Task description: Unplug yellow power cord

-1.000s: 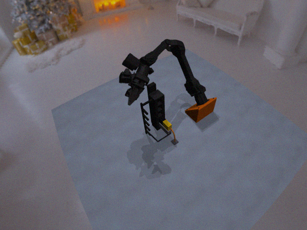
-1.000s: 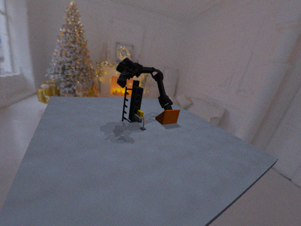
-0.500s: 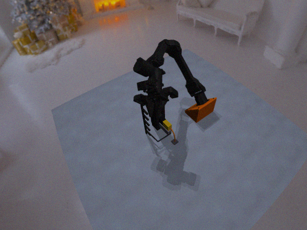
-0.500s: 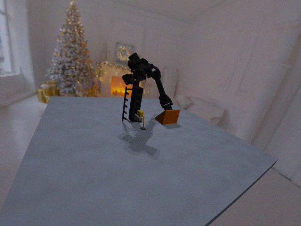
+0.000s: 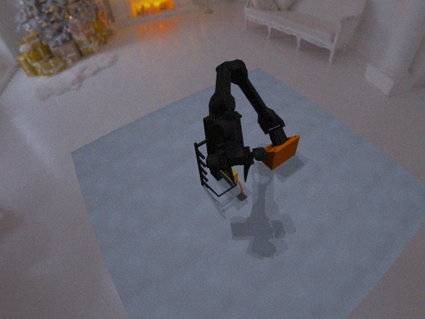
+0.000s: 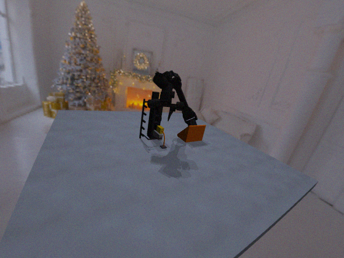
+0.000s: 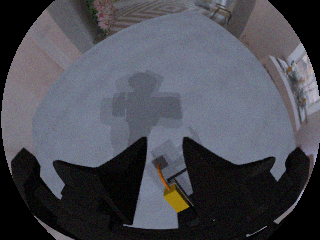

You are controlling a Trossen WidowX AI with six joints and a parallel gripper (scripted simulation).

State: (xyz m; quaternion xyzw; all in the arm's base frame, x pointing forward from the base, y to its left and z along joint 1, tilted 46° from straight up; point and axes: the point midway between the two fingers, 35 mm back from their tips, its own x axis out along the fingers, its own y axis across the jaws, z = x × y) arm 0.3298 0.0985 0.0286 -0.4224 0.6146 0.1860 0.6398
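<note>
My gripper tip is now 50 mm past the yellow plug, 110 mm to the left of it and 80 mm above it.
</note>
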